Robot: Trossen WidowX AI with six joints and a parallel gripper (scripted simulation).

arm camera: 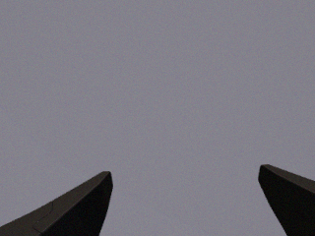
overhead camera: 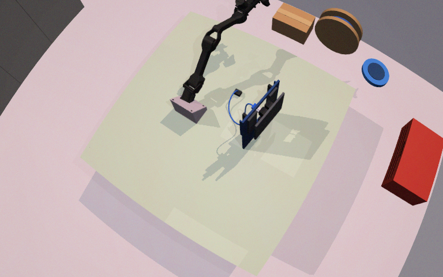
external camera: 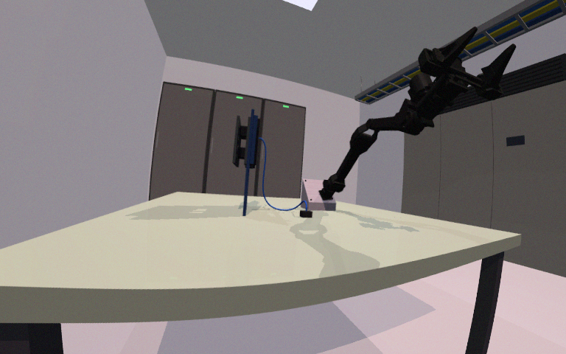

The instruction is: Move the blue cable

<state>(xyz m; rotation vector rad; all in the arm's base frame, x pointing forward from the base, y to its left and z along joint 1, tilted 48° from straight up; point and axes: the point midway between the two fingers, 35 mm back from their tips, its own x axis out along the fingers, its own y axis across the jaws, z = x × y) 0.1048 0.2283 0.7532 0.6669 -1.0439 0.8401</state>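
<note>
Now: gripper tip 280 mm short of the blue plug, 720 mm to the left of it and 90 mm above it. Round my gripper tip: black cable anchor 70 mm ahead, 550 mm to the right, 410 mm below.
</note>
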